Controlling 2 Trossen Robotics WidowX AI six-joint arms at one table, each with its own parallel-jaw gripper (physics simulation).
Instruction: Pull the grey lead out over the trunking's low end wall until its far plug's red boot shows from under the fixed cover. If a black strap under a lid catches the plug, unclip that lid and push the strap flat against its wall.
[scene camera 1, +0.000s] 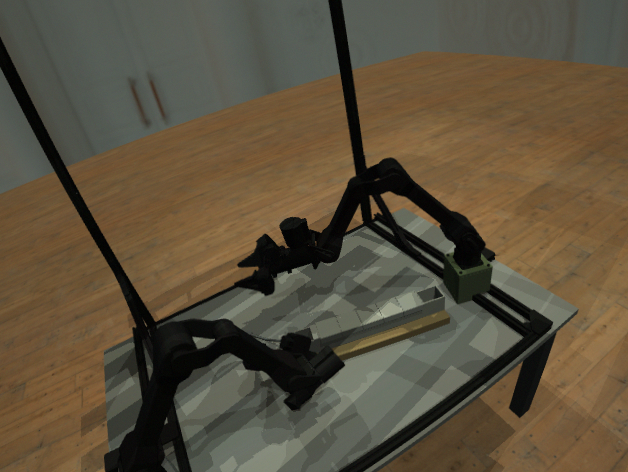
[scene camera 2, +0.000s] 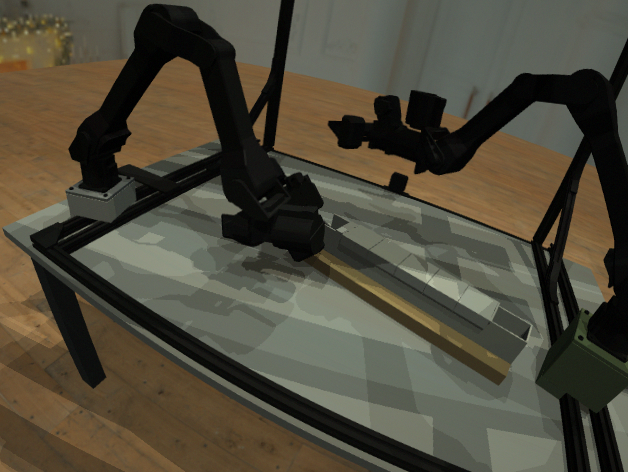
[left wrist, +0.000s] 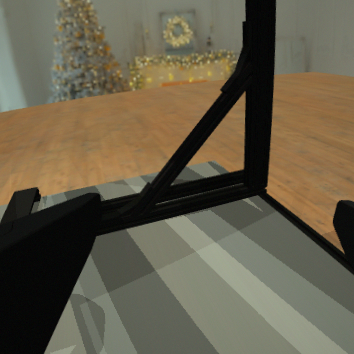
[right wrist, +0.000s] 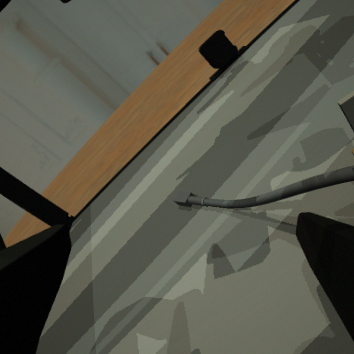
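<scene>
The trunking lies with pale lids in place along its top; a corner shows in the right wrist view. The grey lead runs from its left end in scene camera 1, its plug on the table. No red boot or black strap shows. My right gripper is open beside that end; in its wrist view the plug appears between the fingers, ungripped. Scene cameras partly hide its fingers. My left gripper is open and empty, raised near the far edge.
A wooden bar lies along the trunking's near side. A small black block stands at the far table edge. Black frame posts rise at the back corners. The green arm base stands beyond the trunking's right end.
</scene>
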